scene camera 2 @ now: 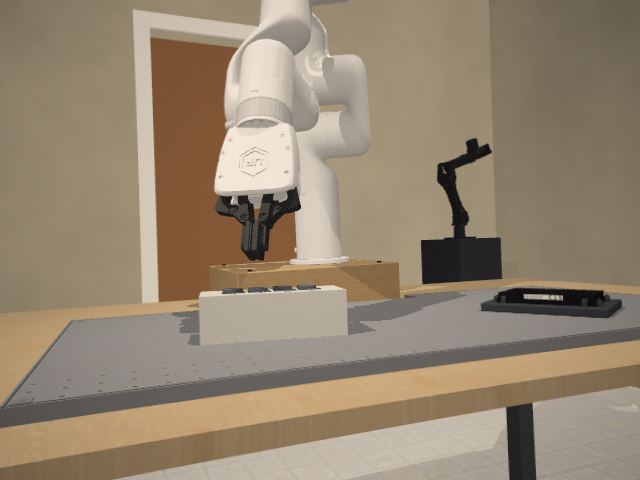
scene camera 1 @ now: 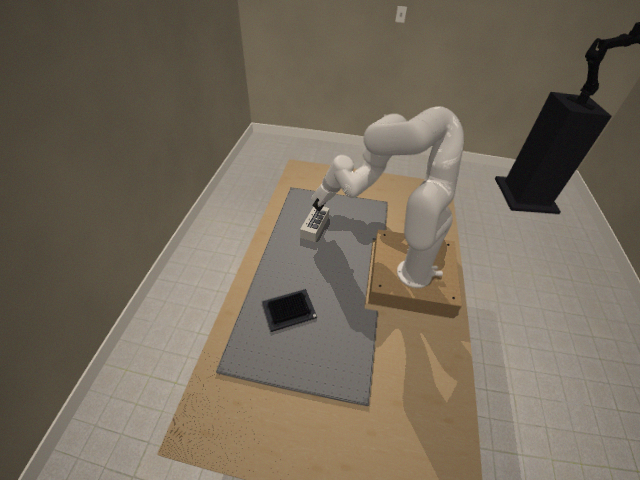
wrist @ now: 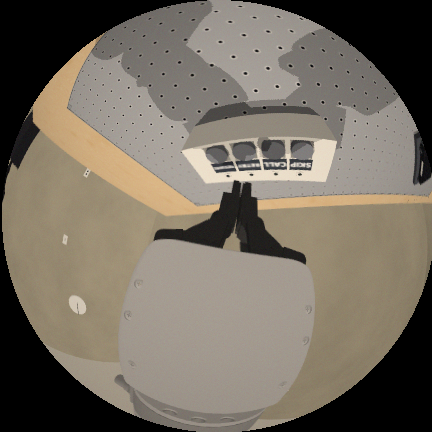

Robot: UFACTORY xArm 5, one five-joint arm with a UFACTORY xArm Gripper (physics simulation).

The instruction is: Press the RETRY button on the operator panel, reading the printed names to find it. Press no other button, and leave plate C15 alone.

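Frame: origin at the arm's base, x back, y down, z right, level; centimetres.
Seen in the pictures: gripper, between the fingertips: point(scene camera 2: 253, 256) point(scene camera 1: 317, 208) point(wrist: 239, 193); arm's base, origin of its link: point(scene camera 2: 319, 262) point(scene camera 1: 414, 274).
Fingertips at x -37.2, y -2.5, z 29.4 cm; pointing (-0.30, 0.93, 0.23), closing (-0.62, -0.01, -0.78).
Pixels of each thing's top centre, then the offset from my fingertips to it. Level surfaces: height alone.
- operator panel, centre of its top: point(wrist: 260, 163) point(scene camera 2: 271, 288) point(scene camera 1: 315, 217) dz -1.9, dx -0.6, dy +3.8 cm
- RETRY button, centre of its top: point(wrist: 243, 152) dz -1.0, dx +1.5, dy +3.8 cm
- CALL, centre of its top: point(wrist: 274, 164) dz -3.2, dx -1.5, dy +4.1 cm
- SKIP, centre of its top: point(wrist: 300, 164) dz -6.0, dx -2.4, dy +4.1 cm
- Plate C15, centre of its top: point(scene camera 2: 550, 291) point(scene camera 1: 288, 306) dz -43.5, dx -7.0, dy +6.8 cm
- grey perforated board, height of its surface: dy +9.3 cm
- wooden table, height of its surface: dy +10.6 cm
The operator panel point(scene camera 1: 309, 235) point(scene camera 2: 273, 317) point(wrist: 260, 125) is a cream box with four dark round buttons in a row. In the wrist view the printed names appear upside down. The second button from the left, the RETRY button point(wrist: 244, 150), has a partly legible name label; CALL point(wrist: 274, 164) and SKIP point(wrist: 300, 165) are to its right, and the leftmost label is too blurred to read. My gripper point(scene camera 1: 316, 207) point(scene camera 2: 254, 257) point(wrist: 239, 193) is shut and empty, its fingertips apart from and above the panel, near RETRY sideways. Plate C15 point(scene camera 1: 289, 307) point(scene camera 2: 568, 296) is black and sits in a dark holder.
The panel and holder stand on a grey perforated board point(scene camera 1: 310, 361) point(scene camera 2: 155, 372) point(wrist: 245, 55) on a wooden table point(scene camera 1: 320, 428) point(scene camera 2: 310, 403). The arm's wooden base block point(scene camera 1: 413, 300) point(scene camera 2: 356, 281) is beside the board. A second, black arm point(scene camera 1: 592, 67) point(scene camera 2: 453, 198) stands on a dark pedestal in the background.
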